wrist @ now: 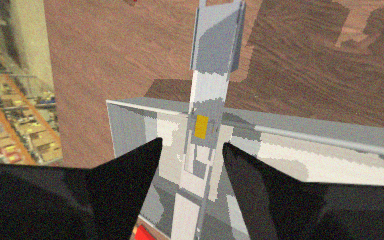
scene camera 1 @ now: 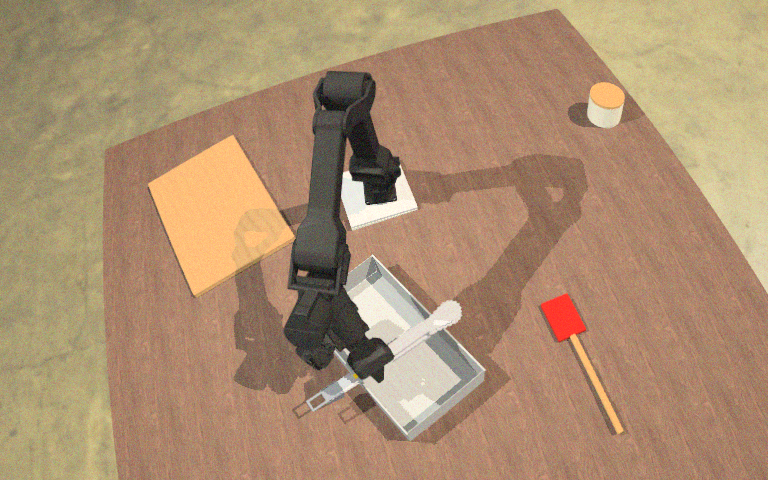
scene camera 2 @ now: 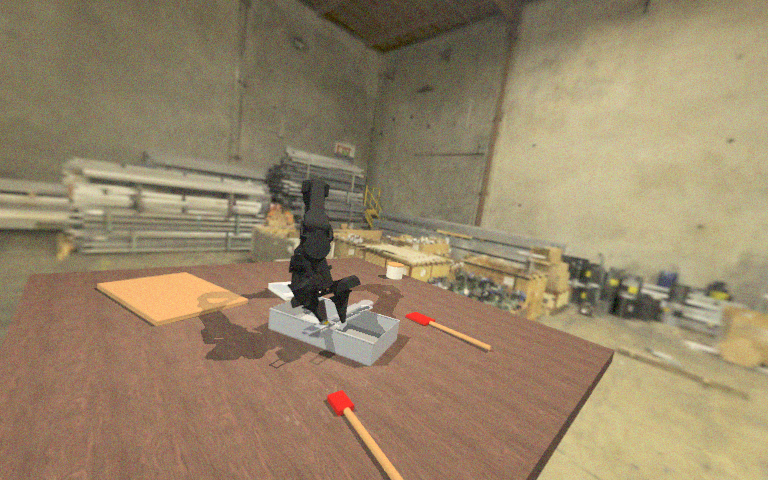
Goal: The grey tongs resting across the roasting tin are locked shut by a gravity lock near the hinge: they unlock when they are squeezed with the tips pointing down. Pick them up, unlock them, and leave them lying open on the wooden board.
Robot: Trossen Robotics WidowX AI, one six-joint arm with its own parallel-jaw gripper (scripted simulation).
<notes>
I see my gripper (scene camera 1: 374, 373), a red spatula (scene camera 1: 563, 318), a grey roasting tin (scene camera 1: 421, 386) and a wooden board (scene camera 1: 220, 219).
My gripper shows as well in the wrist view (wrist: 193, 144) and in scene camera 2 (scene camera 2: 335, 325). The grey roasting tin shows as well in the wrist view (wrist: 311, 150) and in scene camera 2 (scene camera 2: 364, 338). The wooden board is seen too in scene camera 2 (scene camera 2: 165, 299).
</notes>
